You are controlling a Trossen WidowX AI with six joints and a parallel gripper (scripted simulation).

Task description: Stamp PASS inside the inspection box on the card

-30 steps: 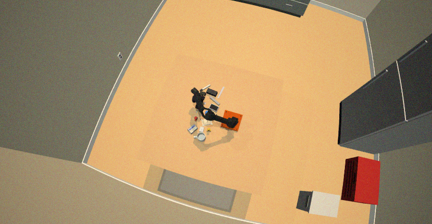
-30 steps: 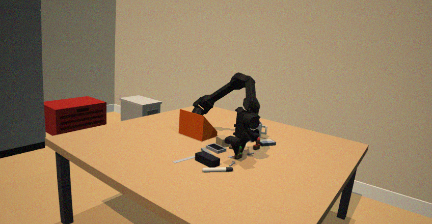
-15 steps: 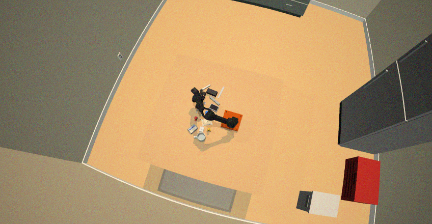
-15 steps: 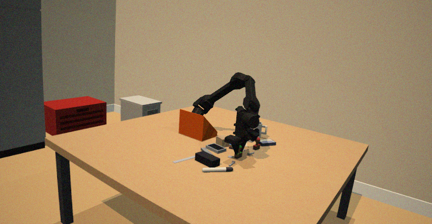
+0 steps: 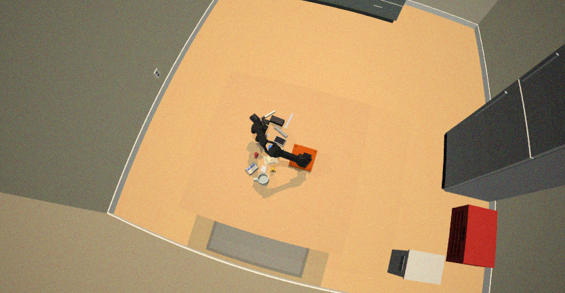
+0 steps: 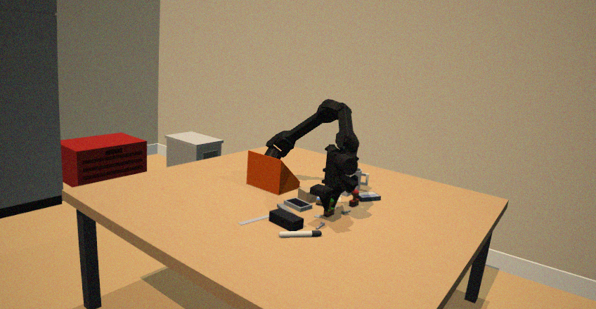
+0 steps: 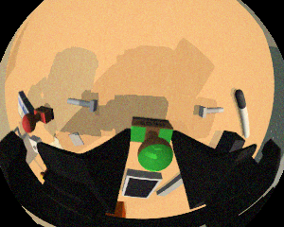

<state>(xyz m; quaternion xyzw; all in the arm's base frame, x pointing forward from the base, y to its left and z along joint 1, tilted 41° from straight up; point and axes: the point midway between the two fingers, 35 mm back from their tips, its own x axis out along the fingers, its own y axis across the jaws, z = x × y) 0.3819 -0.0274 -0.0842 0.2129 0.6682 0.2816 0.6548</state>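
My gripper tip is 14 cm past the ink pad, 3 cm above it and 1 cm to the left of it. Also, from my gripper tip: blue-knobbed stamp (9 cm behind, 8 cm to the left, 1 cm below); then green-knobbed stamp (right at my gripper tip); then black block (16 cm to the right, 6 cm behind, 1 cm below).
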